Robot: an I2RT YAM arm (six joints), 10 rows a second.
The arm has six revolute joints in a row. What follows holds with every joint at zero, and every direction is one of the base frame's. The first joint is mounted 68 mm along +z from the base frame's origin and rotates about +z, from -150 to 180 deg. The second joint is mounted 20 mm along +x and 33.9 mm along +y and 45.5 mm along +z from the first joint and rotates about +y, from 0 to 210 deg. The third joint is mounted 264 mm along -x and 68.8 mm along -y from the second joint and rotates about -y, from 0 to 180 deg. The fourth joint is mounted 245 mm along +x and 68.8 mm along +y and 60 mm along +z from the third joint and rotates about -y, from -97 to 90 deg. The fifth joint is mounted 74 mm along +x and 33.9 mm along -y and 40.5 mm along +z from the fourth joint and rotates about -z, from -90 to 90 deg. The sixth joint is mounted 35.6 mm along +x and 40.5 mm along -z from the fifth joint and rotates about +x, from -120 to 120 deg. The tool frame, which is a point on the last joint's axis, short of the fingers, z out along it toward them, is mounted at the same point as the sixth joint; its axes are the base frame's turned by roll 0, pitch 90 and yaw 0 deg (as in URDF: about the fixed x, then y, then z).
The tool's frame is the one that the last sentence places.
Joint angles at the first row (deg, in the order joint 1, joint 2, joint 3, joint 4, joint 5, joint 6):
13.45 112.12 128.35 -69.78 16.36 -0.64
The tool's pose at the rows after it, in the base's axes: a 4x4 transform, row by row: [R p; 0 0 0 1], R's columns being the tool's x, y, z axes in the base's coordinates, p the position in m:
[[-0.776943 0.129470 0.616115 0.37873], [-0.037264 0.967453 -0.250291 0.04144], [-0.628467 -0.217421 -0.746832 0.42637], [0 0 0 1]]
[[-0.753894 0.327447 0.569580 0.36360], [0.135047 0.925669 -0.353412 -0.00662], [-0.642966 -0.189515 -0.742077 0.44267], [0 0 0 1]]
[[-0.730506 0.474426 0.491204 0.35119], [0.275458 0.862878 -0.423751 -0.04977], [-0.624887 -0.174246 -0.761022 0.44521], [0 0 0 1]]
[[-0.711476 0.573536 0.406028 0.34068], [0.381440 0.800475 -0.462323 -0.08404], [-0.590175 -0.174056 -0.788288 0.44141], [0 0 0 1]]
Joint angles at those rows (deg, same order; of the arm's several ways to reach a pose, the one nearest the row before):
8.03 110.67 133.71 -75.44 19.51 4.36
0.99 109.60 136.94 -80.14 21.30 9.15
-5.93 109.21 137.86 -83.68 21.76 12.34
-11.70 109.32 137.82 -86.56 21.74 14.28

